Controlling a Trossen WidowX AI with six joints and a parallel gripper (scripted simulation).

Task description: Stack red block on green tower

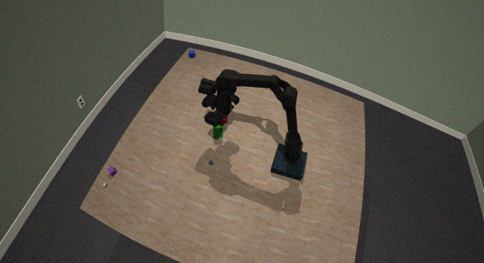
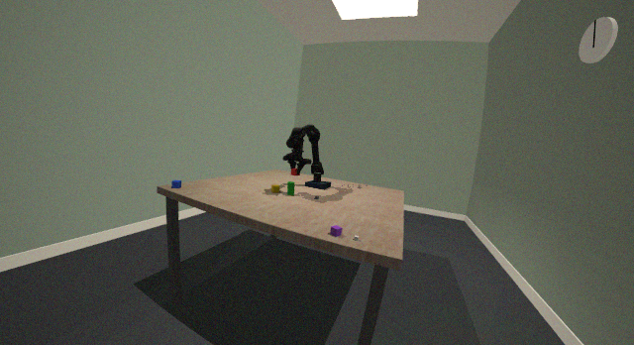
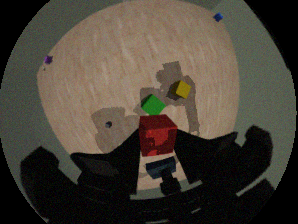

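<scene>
Right now the yellow block is 11 cm to the right of my gripper tip, 11 cm below it and 4 cm ahead of it. Round my gripper tip: tiny grey cube: 15 cm to the left, 12 cm below, 3 cm behind; then purple block: 45 cm to the left, 37 cm ahead, 11 cm below; then red block: 1 cm above.
</scene>
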